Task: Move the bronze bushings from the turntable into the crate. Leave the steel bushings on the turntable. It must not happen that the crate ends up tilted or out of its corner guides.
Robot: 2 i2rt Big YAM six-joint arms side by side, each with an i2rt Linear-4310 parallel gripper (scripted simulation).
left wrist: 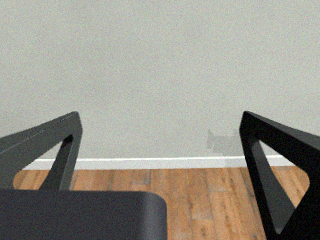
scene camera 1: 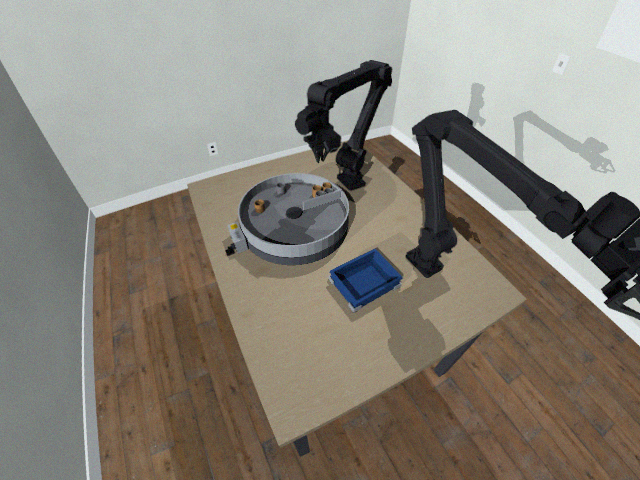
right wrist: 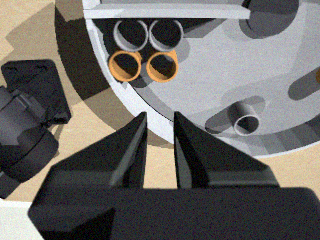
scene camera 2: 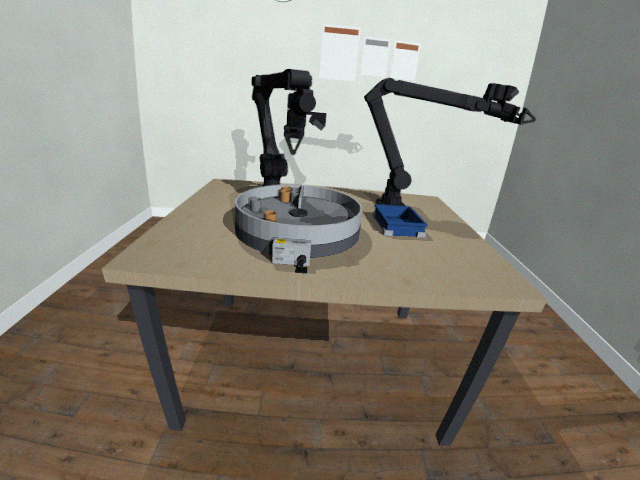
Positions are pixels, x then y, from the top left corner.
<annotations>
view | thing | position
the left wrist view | my left gripper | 160, 120
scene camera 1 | blue crate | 368, 272
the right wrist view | my right gripper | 160, 120
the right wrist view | steel bushing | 250, 124
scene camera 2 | blue crate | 401, 215
</annotations>
